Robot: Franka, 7 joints.
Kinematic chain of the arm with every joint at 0, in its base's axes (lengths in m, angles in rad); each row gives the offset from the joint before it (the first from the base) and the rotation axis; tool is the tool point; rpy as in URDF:
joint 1: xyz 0 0 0.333 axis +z
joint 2: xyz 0 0 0 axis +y
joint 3: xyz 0 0 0.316 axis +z
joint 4: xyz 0.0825 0 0 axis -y
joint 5: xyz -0.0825 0 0.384 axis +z
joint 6: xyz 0 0 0 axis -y
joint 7: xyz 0.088 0 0 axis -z
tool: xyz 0 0 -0.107 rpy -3.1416 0 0
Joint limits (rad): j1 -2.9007..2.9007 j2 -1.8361..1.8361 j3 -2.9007..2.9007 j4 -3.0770..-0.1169 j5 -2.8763..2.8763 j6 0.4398..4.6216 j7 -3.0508..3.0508
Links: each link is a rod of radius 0.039 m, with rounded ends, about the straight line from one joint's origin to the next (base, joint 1, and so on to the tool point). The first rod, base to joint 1, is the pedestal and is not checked.
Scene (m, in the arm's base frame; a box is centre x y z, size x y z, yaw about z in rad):
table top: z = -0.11
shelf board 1: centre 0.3 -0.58 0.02 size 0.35 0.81 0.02 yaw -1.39
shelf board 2: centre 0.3 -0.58 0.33 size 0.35 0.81 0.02 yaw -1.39
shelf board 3: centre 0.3 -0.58 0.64 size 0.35 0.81 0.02 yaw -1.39
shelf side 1: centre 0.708 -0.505 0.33 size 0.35 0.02 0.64 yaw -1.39
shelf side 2: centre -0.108 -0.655 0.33 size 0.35 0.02 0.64 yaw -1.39
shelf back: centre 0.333 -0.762 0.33 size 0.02 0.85 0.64 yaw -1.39
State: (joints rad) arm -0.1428 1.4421 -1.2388 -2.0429 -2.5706 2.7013 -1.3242
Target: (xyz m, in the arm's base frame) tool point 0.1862 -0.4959 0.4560
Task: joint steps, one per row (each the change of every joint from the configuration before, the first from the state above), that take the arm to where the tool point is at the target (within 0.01 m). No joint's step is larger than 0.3 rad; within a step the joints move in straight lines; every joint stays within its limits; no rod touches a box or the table.
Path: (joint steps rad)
1: 0.1895 -0.1011 0.0123 -0.2706 -0.0289 0.1689 0.0000
2: 0.1895 -0.1012 0.0124 -0.2705 -0.0289 0.1689 0.0000
3: 0.1806 0.1569 -0.2651 -0.0180 -0.0286 0.0180 0.0000
4: 0.1806 0.1568 -0.2651 -0.0180 -0.0286 0.0179 0.0000
5: 0.1806 0.1569 -0.2651 -0.0180 -0.0285 0.0179 0.0000
6: -0.2625 -0.1215 0.0925 0.2380 0.0488 -0.1783 0.0000
7: -0.2625 -0.1215 0.0924 0.2380 0.0488 -0.1784 0.0000

